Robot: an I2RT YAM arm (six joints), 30 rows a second.
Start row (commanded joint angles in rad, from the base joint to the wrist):
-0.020 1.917 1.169 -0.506 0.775 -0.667
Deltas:
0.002 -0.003 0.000 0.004 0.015 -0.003
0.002 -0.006 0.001 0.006 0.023 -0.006
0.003 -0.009 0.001 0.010 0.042 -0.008
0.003 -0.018 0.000 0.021 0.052 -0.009
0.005 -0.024 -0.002 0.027 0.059 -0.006
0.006 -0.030 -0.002 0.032 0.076 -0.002
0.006 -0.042 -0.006 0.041 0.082 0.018
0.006 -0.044 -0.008 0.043 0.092 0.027
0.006 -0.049 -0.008 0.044 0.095 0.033
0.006 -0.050 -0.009 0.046 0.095 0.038
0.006 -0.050 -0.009 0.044 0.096 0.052
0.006 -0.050 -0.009 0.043 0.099 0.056
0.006 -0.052 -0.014 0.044 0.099 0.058
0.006 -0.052 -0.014 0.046 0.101 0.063
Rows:
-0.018 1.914 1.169 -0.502 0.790 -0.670
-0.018 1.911 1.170 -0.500 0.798 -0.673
-0.017 1.908 1.170 -0.496 0.817 -0.675
-0.017 1.899 1.169 -0.485 0.827 -0.676
-0.015 1.893 1.167 -0.479 0.834 -0.673
-0.014 1.887 1.167 -0.474 0.851 -0.669
-0.014 1.875 1.163 -0.465 0.857 -0.649
-0.014 1.873 1.161 -0.463 0.867 -0.640
-0.014 1.868 1.161 -0.462 0.870 -0.634
-0.014 1.867 1.160 -0.460 0.870 -0.629
-0.014 1.867 1.160 -0.462 0.871 -0.615
-0.014 1.867 1.160 -0.463 0.874 -0.611
-0.014 1.865 1.155 -0.462 0.874 -0.609
-0.014 1.865 1.155 -0.460 0.876 -0.604

